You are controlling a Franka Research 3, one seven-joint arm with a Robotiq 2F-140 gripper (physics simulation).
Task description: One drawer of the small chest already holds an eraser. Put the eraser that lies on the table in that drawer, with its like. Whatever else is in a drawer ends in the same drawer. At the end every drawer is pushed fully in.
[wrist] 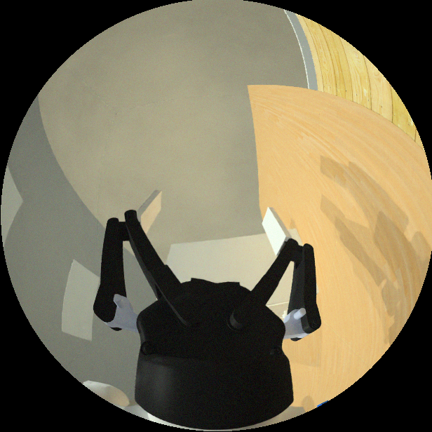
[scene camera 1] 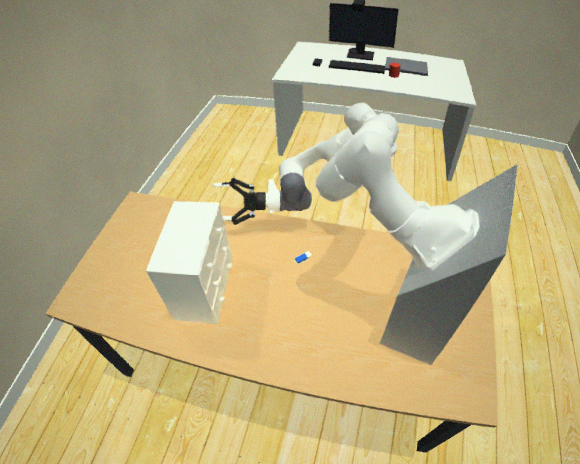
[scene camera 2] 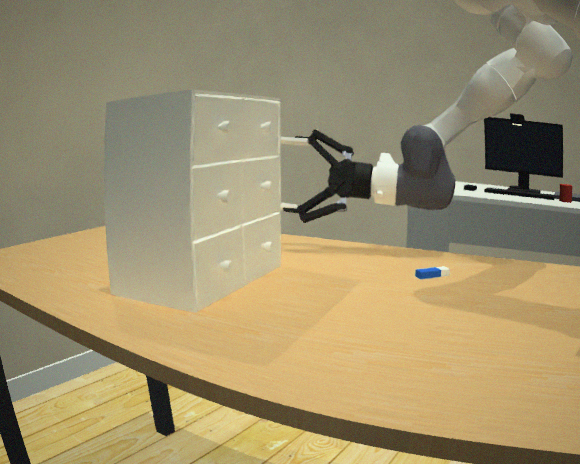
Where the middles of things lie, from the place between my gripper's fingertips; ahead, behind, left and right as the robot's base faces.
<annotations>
My gripper is now 31 cm to the right of the small white chest (scene camera 2: 148, 149), 2 cm short of it and 1 cm above it.
</annotations>
